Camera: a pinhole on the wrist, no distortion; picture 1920 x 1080 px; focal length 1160.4 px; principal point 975.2 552.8 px. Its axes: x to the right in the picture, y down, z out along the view. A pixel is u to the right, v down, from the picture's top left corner.
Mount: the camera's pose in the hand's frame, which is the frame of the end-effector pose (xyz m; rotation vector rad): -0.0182 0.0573 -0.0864 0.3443 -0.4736 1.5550
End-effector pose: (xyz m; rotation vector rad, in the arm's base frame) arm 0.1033 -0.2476 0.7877 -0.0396 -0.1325 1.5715
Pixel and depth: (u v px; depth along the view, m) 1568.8 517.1 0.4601
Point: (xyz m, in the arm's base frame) 0.0242 -0.3206 1.2072
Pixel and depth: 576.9 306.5 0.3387
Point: 0.2968 -0.2229 0.9666
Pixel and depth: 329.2 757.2 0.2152
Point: 0.2525 -0.3160 0.8374
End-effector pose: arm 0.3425 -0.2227 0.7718 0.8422 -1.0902 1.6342
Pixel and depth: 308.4 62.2 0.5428
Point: 0.7560 -0.3253 1.1554
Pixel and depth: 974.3 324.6 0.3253
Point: 0.4422 -0.3874 0.8917
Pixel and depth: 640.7 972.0 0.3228
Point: 0.5685 -0.3765 0.7331
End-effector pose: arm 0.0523 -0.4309 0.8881 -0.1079 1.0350 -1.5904
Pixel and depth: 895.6 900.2 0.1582
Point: 0.0772 -0.3920 0.9677
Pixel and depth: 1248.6 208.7 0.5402
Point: 0.2102 -0.7696 1.1862
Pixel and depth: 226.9 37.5 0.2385
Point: -0.0879 -0.5371 1.0129
